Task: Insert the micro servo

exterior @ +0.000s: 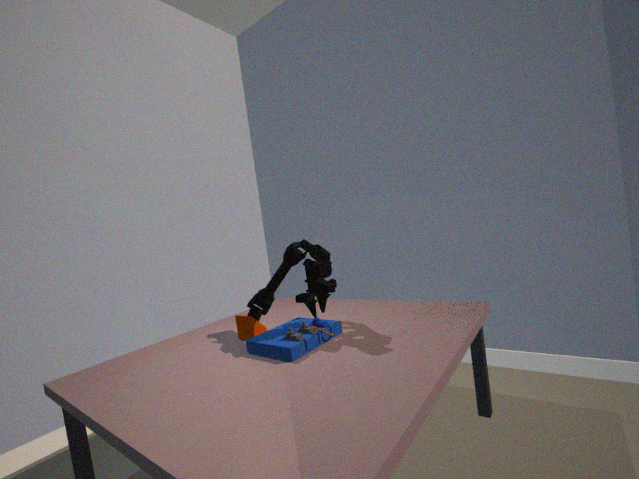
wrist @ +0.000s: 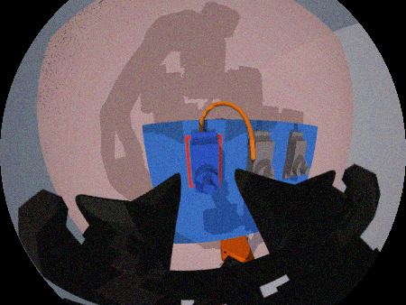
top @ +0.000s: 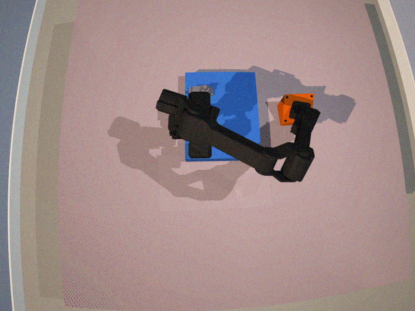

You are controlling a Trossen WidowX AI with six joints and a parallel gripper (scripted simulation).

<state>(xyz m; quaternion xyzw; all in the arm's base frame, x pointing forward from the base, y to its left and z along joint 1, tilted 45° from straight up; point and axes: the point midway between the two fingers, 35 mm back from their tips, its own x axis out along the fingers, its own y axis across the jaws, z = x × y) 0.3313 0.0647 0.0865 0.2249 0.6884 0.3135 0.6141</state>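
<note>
Right now my gripper tip is 110 mm past the deck, 80 mm to the left of it and 70 mm above it.
</note>
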